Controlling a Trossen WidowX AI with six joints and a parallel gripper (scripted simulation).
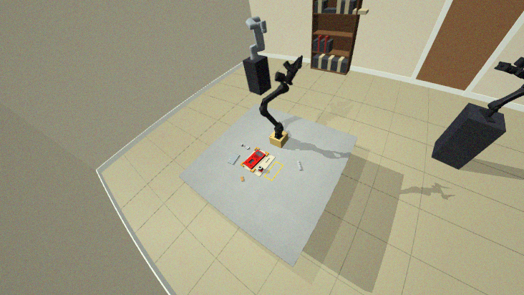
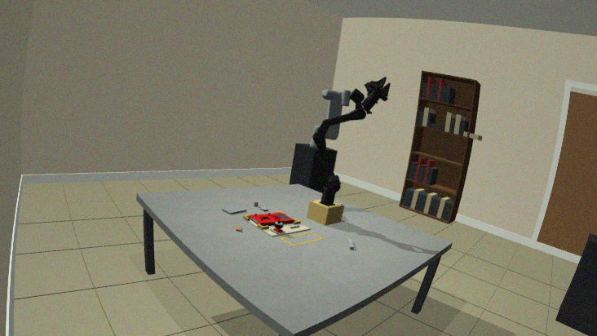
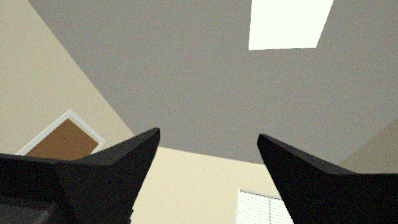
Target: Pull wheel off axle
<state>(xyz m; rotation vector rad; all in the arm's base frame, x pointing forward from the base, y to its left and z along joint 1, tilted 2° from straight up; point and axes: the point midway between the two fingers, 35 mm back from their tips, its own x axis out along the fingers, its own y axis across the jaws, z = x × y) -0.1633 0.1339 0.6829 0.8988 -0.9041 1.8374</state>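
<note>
My gripper tip is 53 cm short of the wheel, 5 cm to the left of it and 77 cm above it. The rest, counted from my gripper tip: grey plate 60 cm ahead, 36 cm to the right, 81 cm below.
</note>
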